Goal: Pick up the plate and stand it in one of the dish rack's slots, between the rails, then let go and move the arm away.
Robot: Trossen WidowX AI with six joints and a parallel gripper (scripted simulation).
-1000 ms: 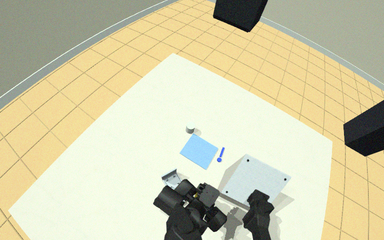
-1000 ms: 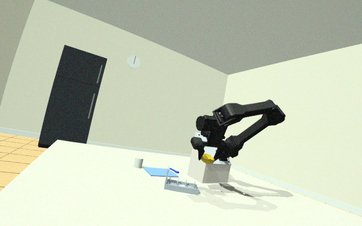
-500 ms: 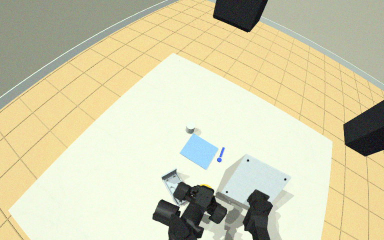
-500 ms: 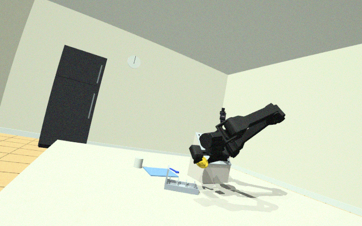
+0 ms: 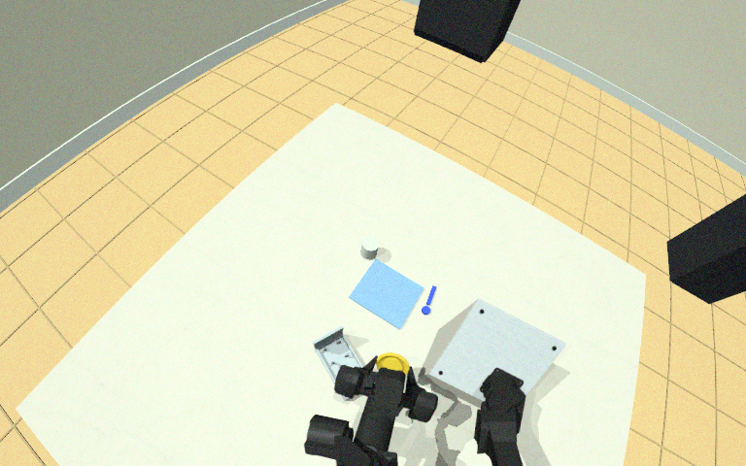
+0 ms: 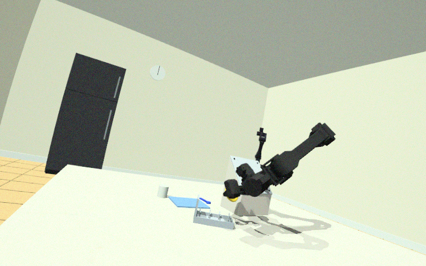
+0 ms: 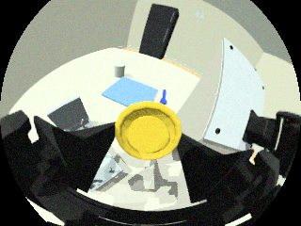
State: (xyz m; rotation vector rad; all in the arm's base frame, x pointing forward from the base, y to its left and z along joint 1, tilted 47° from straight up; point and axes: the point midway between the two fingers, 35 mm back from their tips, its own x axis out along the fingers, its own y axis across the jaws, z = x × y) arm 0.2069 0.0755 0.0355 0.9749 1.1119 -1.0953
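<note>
Now: gripper tip 90 mm short of the grey dish rack, 70 mm above it and 50 mm to the right of it. From my gripper tip the other things lie so: light blue mat: 170 mm to the right, 90 mm below, 80 mm ahead; then yellow plate: 10 mm to the left; then blue spoon: 200 mm to the right, 90 mm below, 20 mm behind.
</note>
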